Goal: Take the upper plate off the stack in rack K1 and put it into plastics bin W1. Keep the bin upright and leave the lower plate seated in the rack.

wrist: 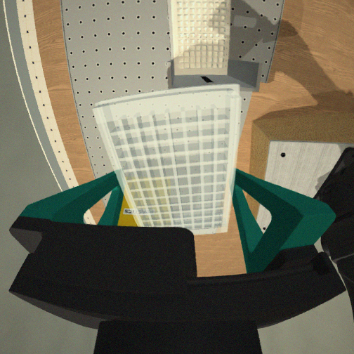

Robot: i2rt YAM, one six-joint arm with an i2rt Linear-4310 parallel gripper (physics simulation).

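My gripper (176,174) is shut on the upper plate (175,150), a clear well plate with a grid of wells, gripped by its long sides between the green fingers and held above the table. The lower plate (202,40), cream-coloured, sits in the grey rack K1 (245,75) at the top of the view, apart from the held plate. A yellow surface (129,218) with a small white label shows at the lower left, partly behind and through the held plate; I cannot tell if it belongs to bin W1.
A grey perforated board (115,45) lies under the rack on the wooden table (307,30). A brown-edged box with a pale top (300,172) stands at the right, with black arm parts (340,200) beside it. A curved pale rim runs down the left.
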